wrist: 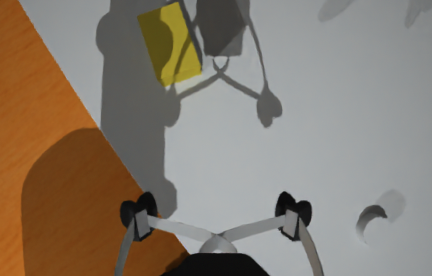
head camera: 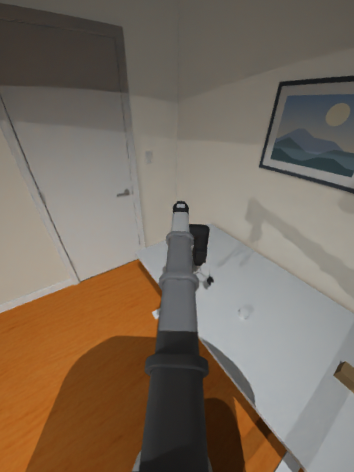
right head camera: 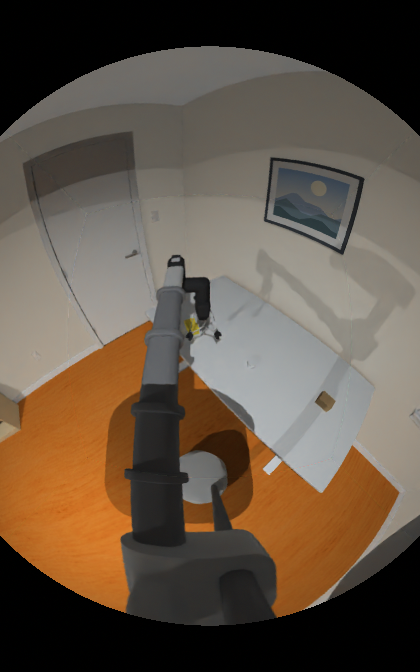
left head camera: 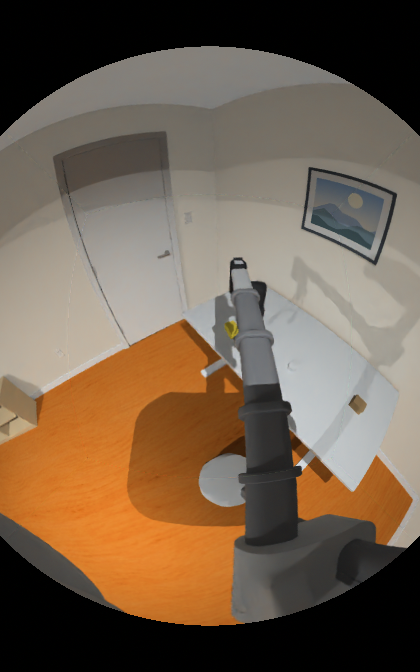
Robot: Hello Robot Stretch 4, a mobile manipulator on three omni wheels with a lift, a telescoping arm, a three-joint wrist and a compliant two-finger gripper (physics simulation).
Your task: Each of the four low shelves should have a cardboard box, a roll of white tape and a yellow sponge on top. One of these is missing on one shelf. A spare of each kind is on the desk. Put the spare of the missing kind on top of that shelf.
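Seen in the pictures: gripper, between the fingertips: point(wrist: 216, 208); robot's base, origin of its link: point(left head camera: 227, 478).
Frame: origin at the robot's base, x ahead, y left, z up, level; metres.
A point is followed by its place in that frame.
Observation:
My gripper point(right head camera: 203, 335) point(wrist: 216, 208) {y -0.087, x 0.666, z 0.841 m} is open and hangs above the desk point(head camera: 280, 350) {y -0.465, x 0.419, z 0.691 m} point(left head camera: 320, 380) {y -0.507, x 0.492, z 0.692 m} point(right head camera: 285, 385) point(wrist: 300, 150) {y -0.218, x 0.718, z 0.692 m}, with nothing between its fingertips. The yellow sponge point(left head camera: 231, 329) {y -0.013, x 0.847, z 0.737 m} point(right head camera: 191, 326) point(wrist: 167, 45) {y -0.019, x 0.862, z 0.737 m} lies on the desk near its front edge, at the upper left in the wrist view, apart from the fingers. In the head camera view the arm hides it. The white tape roll point(head camera: 243, 313) {y -0.335, x 0.584, z 0.716 m} point(left head camera: 292, 365) {y -0.341, x 0.591, z 0.716 m} point(right head camera: 250, 364) point(wrist: 366, 221) {y -0.323, x 0.608, z 0.710 m} sits to the right of the gripper. The cardboard box point(head camera: 346, 375) {y -0.665, x 0.304, z 0.741 m} point(left head camera: 357, 404) {y -0.676, x 0.292, z 0.741 m} point(right head camera: 325, 401) stands near the desk's right end.
Part of a low wooden shelf point(left head camera: 20, 405) {y 2.256, x 0.215, z 0.253 m} point(right head camera: 9, 412) shows at the far left; its top is mostly out of view. A closed door point(head camera: 70, 165) {y 0.893, x 1.496, z 1.206 m} and a framed picture point(head camera: 315, 135) {y -0.660, x 1.065, z 1.481 m} are on the walls. A round white disc point(left head camera: 224, 480) {y 0.027, x -0.001, z 0.187 m} point(right head camera: 202, 477) is at floor level below the arm.

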